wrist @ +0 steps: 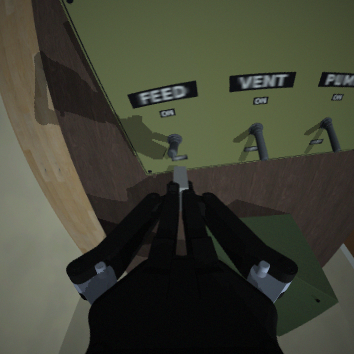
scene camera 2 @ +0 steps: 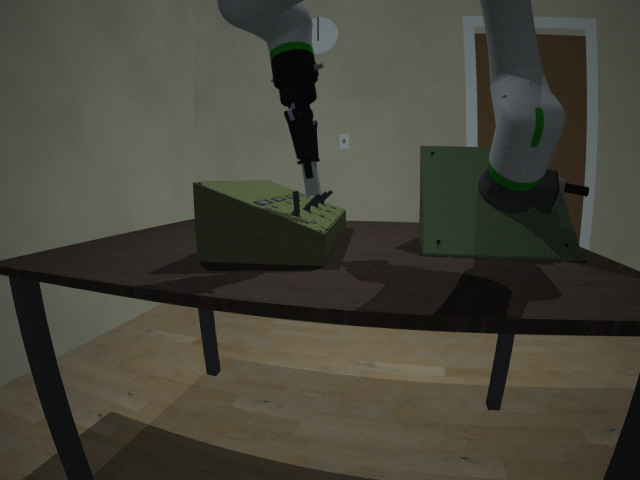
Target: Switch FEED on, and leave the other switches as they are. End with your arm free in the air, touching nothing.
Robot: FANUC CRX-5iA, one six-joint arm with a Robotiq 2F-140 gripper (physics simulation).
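Where they show: gripper, between the fingertips: (wrist: pixel 179 175) (scene camera 2: pixel 313 195); arm's base, origin of its link: (scene camera 2: pixel 508 189).
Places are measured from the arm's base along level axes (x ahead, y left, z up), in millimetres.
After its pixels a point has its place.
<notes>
The olive switch panel (scene camera 2: pixel 248 242) {x 500, y 343, z -99 mm} (wrist: pixel 210 40) {x 566, y 224, z -10 mm} stands on the table. The FEED switch lever (scene camera 2: pixel 296 203) {x 436, y 261, z -30 mm} (wrist: pixel 173 146) {x 445, y 255, z -15 mm} stands steeply up from the panel and looks short in the wrist view, below its FEED label (wrist: pixel 163 94) {x 506, y 271, z -28 mm}. The VENT lever (wrist: pixel 259 141) {x 458, y 140, z -31 mm} and the PUMP lever (wrist: pixel 331 134) {x 485, y 24, z -31 mm} lean away from their ON marks, towards the panel's lower edge. My gripper (scene camera 2: pixel 312 186) {x 405, y 244, z -14 mm} (wrist: pixel 179 175) {x 405, y 244, z -14 mm} is shut and empty. Its fingertips are just off the FEED lever on the lower-edge side, with a small gap showing in the wrist view.
A green sloped box (scene camera 2: pixel 447 206) {x 148, y 65, z -42 mm} (wrist: pixel 270 240) {x 213, y 13, z -56 mm} stands on the table (scene camera 2: pixel 289 289) {x 357, y 452, z -141 mm} to the right in the scene view. Another white arm part (scene camera 2: pixel 522 134) {x 5, y 190, z 108 mm} hangs in front of it. Several dark levers (scene camera 2: pixel 321 199) {x 478, y 23, z -36 mm} stand in a row beyond the FEED lever.
</notes>
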